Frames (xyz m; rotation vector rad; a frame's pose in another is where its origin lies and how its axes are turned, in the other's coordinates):
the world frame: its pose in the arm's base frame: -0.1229 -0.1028 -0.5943 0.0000 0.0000 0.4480
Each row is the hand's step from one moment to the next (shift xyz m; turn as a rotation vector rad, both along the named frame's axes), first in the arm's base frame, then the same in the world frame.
Working: the arm's base frame: its pose in the world frame: 0.1553 0.0394 0.5943 0.0000 0.0000 -0.4480

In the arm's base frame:
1: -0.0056 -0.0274 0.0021 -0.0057 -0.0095 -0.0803
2: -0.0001 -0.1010 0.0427 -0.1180 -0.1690 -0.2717
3: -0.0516 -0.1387 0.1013 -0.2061 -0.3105 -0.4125
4: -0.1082 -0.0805 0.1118 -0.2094 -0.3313 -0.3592
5: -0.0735 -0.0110 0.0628 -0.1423 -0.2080 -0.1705
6: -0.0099 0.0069 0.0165 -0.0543 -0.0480 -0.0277
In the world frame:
1: -0.0169 -0.0223 0.0021 -0.0093 -0.0061 -0.0803
2: -0.0438 -0.0910 0.0427 -0.1796 -0.1012 -0.2717
3: -0.1066 -0.1027 0.1013 -0.3203 -0.1906 -0.4125
4: -0.1324 -0.0257 0.1118 -0.3322 -0.2079 -0.3592
5: -0.0710 0.0219 0.0628 -0.2184 -0.1258 -0.1705
6: -0.0059 0.0105 0.0165 -0.0697 -0.0197 -0.0277

